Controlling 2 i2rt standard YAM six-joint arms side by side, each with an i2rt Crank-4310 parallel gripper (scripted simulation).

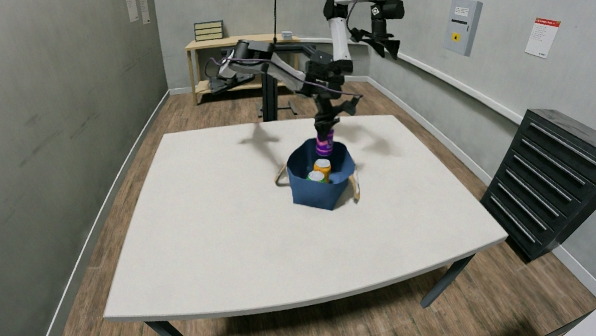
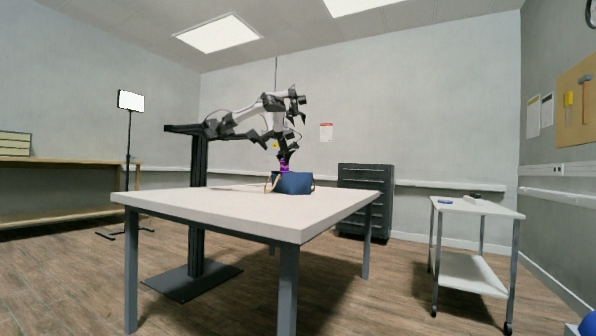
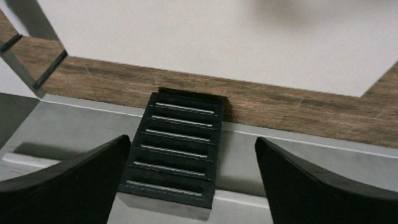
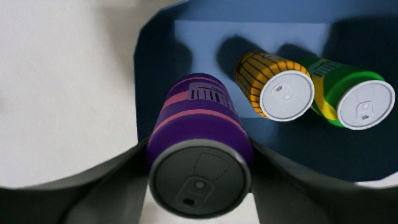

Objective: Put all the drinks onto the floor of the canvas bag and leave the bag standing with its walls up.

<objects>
The same spot on a blue canvas bag: (image 2: 293, 183) is (image 1: 294, 190).
</objects>
